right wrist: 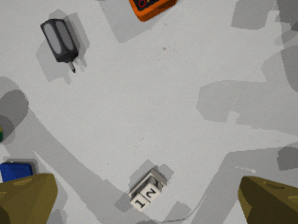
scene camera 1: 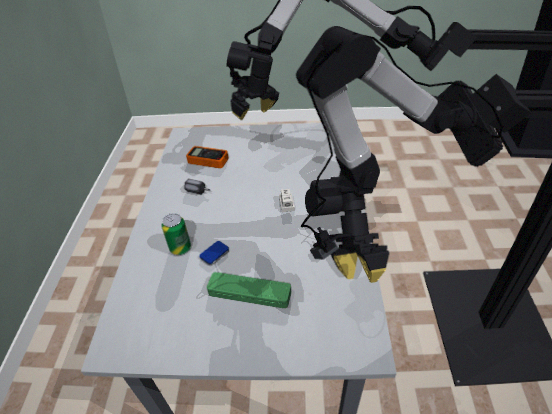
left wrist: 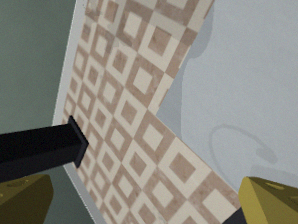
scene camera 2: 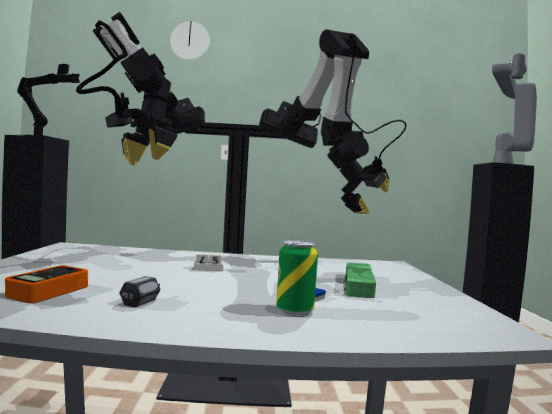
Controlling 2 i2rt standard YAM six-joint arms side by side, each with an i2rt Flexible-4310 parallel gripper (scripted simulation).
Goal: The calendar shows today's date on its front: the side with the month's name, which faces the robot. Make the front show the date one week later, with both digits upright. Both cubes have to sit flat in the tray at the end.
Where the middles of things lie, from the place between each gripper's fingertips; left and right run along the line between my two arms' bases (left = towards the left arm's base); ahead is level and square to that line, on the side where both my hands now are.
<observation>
Right now the dark grey object (scene camera 2: 134,293) is 51 cm ahead of my left hand (scene camera 1: 361,280), 49 cm to the right of it and 17 cm below it.
Now: right hand (scene camera 2: 143,162) 200 mm short of the dark grey object, 90 mm to the right of it and 240 mm above it.
</observation>
